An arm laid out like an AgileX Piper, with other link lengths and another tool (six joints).
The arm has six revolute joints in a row. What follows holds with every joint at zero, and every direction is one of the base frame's.
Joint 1 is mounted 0.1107 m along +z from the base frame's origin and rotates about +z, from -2.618 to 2.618 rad.
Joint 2 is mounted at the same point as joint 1 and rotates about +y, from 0 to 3.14 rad.
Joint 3 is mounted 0.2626 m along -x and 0.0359 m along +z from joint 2 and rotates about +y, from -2.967 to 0 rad.
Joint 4 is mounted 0.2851 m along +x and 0.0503 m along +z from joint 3 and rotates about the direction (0.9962, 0, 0.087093), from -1.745 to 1.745 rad.
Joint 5 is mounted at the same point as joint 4 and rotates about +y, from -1.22 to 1.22 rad.
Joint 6 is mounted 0.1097 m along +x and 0.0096 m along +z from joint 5 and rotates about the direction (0.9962, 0, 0.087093), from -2.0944 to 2.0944 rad.
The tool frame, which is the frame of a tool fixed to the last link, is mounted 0.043 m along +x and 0.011 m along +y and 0.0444 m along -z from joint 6; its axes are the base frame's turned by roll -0.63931, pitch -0.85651 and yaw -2.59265 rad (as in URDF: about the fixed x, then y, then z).
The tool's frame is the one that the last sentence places.
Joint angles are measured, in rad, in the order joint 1, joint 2, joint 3, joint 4, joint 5, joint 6. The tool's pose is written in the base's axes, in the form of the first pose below.
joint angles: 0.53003 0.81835 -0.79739 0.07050 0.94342 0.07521
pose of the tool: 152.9 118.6 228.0 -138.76 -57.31 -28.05
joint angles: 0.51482 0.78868 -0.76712 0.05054 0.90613 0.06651
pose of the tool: 155.5 112.7 224.8 -136.70 -59.65 -30.50
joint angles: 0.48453 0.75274 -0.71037 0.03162 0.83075 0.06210
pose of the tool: 161.2 105.7 216.3 -132.21 -62.22 -36.21
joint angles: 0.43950 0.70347 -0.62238 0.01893 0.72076 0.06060
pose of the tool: 167.6 96.9 201.9 -124.46 -64.52 -45.84
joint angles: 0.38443 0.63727 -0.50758 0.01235 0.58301 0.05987
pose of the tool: 172.9 86.5 183.4 -112.79 -66.13 -59.70
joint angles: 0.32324 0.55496 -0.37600 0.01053 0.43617 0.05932
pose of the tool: 175.6 74.6 162.6 -98.88 -66.45 -76.03
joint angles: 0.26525 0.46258 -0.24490 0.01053 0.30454 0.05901
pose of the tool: 175.2 62.9 142.0 -85.99 -65.50 -91.20
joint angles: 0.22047 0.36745 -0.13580 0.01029 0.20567 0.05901
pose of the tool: 173.2 53.8 126.7 -75.38 -63.75 -103.42
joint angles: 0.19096 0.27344 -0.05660 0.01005 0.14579 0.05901
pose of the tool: 170.8 47.8 118.1 -67.25 -61.64 -112.37
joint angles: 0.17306 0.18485 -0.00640 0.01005 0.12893 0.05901
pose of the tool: 168.1 44.1 114.6 -61.98 -59.80 -118.00
